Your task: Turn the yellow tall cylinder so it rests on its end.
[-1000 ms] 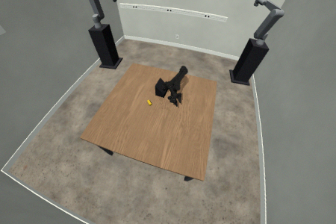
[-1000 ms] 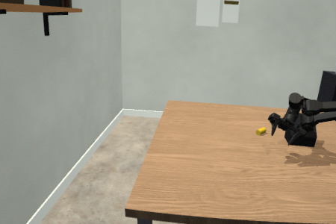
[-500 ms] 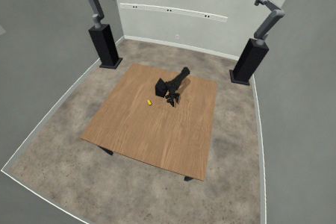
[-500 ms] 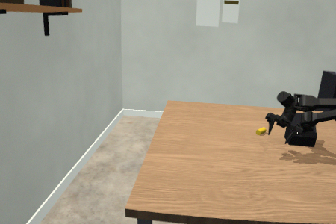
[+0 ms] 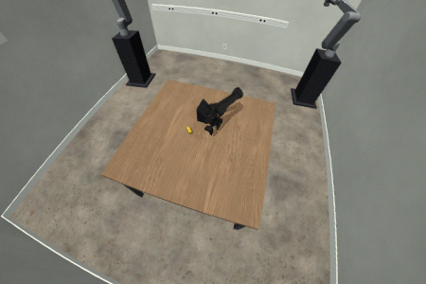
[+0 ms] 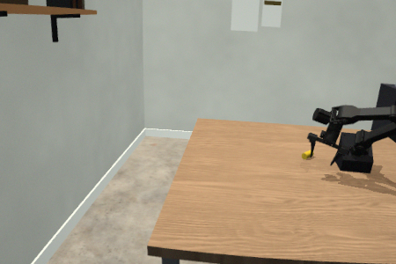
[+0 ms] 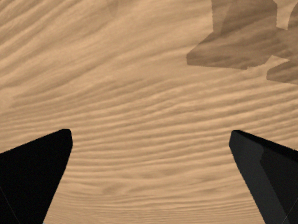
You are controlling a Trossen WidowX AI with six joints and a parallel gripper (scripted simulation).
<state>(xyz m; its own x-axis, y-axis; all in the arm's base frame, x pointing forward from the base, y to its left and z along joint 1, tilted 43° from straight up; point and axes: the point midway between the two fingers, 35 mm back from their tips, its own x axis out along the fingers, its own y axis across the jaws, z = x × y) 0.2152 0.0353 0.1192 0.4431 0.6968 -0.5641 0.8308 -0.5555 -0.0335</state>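
Now: the yellow cylinder 30 mm behind my hand, 230 mm to the right of it and 110 mm below it.
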